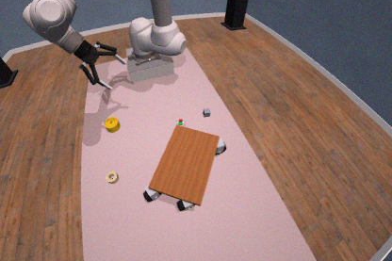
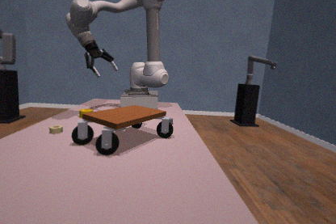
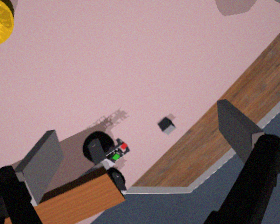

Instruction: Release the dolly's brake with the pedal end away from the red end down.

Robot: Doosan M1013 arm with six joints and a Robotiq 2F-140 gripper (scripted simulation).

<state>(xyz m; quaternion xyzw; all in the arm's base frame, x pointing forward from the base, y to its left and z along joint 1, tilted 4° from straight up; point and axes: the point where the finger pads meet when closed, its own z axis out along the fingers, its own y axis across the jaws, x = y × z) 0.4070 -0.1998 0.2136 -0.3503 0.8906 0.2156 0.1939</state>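
My gripper is now 230 mm short of the caster brake pedal, 220 mm to the right of it and 200 mm above it. The rest, counted from my hand: cream ring: 350 mm ahead, 270 mm below, 160 mm to the right; yellow cylinder: 260 mm below, 110 mm to the right, 50 mm ahead; grey cube: 400 mm to the left, 270 mm below, 180 mm ahead.
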